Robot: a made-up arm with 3 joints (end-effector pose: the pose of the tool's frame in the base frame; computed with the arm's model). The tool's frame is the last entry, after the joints.
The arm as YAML. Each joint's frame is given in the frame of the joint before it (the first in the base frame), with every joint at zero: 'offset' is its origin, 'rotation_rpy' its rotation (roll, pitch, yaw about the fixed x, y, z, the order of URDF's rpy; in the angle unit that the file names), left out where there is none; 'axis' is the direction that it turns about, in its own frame. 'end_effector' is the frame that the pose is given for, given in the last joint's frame.
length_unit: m
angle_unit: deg
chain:
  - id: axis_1
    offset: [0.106, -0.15, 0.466]
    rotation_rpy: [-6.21, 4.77, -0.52]
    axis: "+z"
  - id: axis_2
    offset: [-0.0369, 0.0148, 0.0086]
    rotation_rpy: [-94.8, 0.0, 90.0]
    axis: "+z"
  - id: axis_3
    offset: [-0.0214, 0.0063, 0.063]
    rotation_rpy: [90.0, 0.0, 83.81]
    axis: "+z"
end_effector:
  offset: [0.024, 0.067, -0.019]
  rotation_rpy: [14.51, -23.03, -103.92]
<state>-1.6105 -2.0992 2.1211</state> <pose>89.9 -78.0 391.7 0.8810 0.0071 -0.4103 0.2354</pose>
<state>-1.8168 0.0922 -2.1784</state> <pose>87.5 -111.0 425.4 0.3708 0.8123 0.2433 0.3787</pose>
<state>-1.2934 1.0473 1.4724</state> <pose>112.4 -2.0 519.3 0.4686 -0.2714 0.8311 -0.1271</pose>
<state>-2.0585 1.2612 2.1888</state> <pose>202.1 -94.8 520.9 0.3149 0.4003 0.8076 -0.2973</pose>
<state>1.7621 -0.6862 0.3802</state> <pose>147.7 -315.5 447.4 0.4984 -0.0105 -0.2390 0.8333</pose>
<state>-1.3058 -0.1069 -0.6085</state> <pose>53.4 -30.6 387.7 0.4123 -0.7397 -0.0425 -0.5302</pose>
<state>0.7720 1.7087 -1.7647</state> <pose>96.4 -225.9 524.6 0.1780 0.1947 0.9454 -0.1916</pose>
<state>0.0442 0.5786 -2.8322</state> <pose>79.1 -170.5 497.2 0.1330 0.1238 0.9182 0.3519</pose>
